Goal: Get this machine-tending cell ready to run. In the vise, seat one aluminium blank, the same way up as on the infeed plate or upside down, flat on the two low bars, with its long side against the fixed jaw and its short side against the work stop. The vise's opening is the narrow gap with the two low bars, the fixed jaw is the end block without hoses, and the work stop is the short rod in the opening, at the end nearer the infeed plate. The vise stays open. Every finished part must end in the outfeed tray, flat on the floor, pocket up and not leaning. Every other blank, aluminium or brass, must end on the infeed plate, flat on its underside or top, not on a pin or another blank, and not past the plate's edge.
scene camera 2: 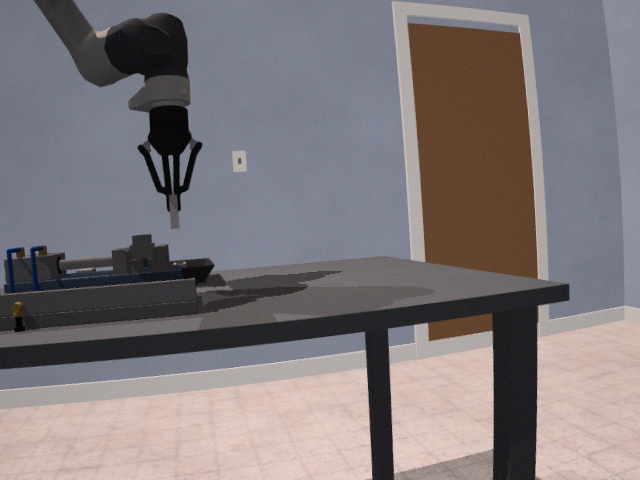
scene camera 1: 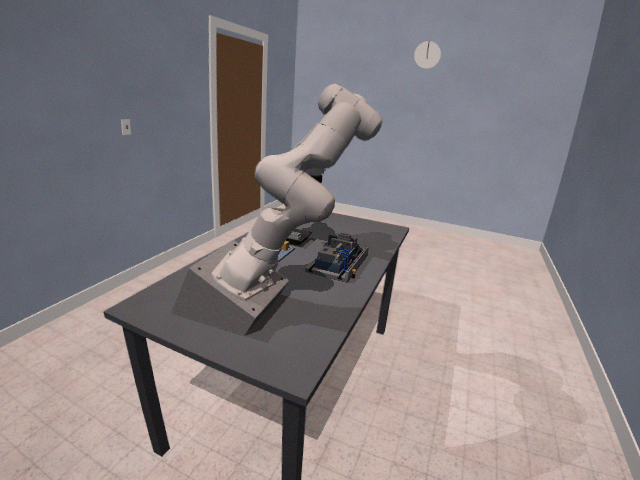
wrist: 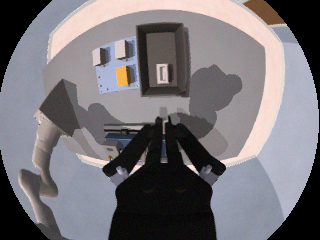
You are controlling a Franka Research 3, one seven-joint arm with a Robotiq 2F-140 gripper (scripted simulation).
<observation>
I see my gripper (scene camera 2: 175,228) and a vise (scene camera 2: 165,275).
My gripper is seen too in the wrist view (wrist: 163,112).
</observation>
